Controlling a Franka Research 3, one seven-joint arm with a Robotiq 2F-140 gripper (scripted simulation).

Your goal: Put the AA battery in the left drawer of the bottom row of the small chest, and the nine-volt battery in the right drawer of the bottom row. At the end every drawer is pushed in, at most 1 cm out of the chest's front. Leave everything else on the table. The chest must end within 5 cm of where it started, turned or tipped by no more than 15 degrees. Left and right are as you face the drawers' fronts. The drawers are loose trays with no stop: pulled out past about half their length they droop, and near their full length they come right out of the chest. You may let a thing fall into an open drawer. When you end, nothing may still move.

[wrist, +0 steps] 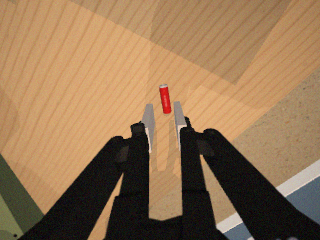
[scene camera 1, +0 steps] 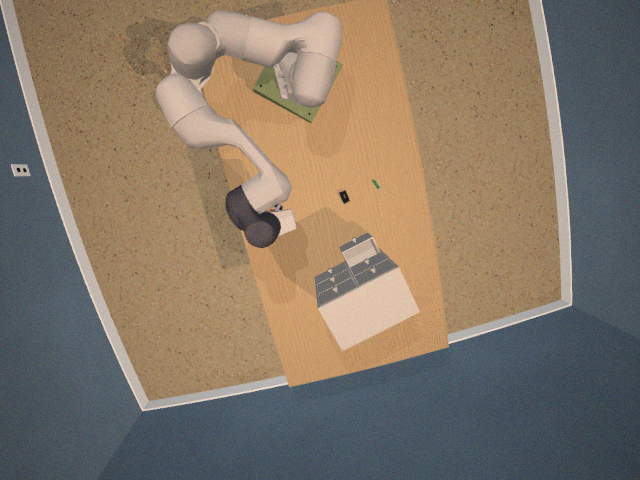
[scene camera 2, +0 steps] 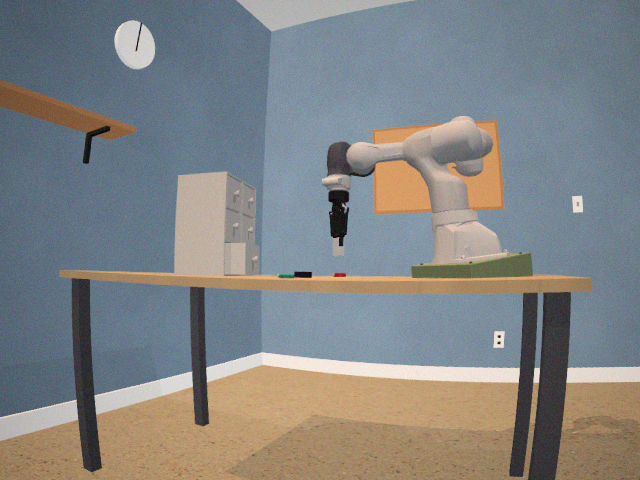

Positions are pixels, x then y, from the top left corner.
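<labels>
A small chest: out of frame in the wrist view, shows in scene camera 1 (385,301) and in scene camera 2 (201,206).
</labels>
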